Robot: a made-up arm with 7 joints.
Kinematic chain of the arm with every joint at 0, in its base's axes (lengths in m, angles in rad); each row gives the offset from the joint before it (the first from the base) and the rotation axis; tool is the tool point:
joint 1: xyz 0 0 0.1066 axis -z
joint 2: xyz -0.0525 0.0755 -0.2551 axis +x
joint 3: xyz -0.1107 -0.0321 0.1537 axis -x
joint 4: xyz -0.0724 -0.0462 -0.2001 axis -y
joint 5: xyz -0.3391 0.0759 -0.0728 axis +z
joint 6: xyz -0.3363 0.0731 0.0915 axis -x
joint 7: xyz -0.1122 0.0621 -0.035 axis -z
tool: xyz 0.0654 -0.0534 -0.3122
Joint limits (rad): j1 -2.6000..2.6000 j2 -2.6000..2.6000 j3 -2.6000..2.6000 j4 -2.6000..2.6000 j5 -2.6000..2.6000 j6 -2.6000..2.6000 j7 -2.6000..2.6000
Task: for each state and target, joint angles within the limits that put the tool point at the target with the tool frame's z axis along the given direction. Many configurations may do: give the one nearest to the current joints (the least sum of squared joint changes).
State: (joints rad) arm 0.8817 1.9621 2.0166 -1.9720 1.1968 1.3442 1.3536
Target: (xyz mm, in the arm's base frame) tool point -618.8 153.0 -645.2 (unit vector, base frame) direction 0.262 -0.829 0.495
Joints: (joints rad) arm 0.6933 2.6000 1.8445 -1.2971 1.5770 0.4774 1.3831
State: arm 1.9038 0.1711 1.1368 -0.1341 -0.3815 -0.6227 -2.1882
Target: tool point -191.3 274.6 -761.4 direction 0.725 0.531 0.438
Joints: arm 1.6617 0.2665 1.2923 0.5438 -1.3062 -0.0968 -2.2712
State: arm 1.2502 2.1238 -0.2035 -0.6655 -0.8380 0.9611 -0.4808
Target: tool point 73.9 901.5 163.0 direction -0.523 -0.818 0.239
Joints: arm 1.4793 1.4628 -0.1825 -0.3819 -1.0535 0.6086 -0.6543
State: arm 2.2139 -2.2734 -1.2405 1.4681 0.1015 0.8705 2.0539
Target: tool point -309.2 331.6 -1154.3 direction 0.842 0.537 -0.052
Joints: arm 1.9010 -2.2350 -1.6592 1.2739 -0.0976 0.5859 2.1446
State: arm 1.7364 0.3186 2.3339 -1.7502 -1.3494 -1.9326 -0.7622
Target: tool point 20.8 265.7 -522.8 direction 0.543 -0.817 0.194
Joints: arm 2.5895 0.2818 2.1858 -1.5368 -1.0426 -1.5752 -0.7047
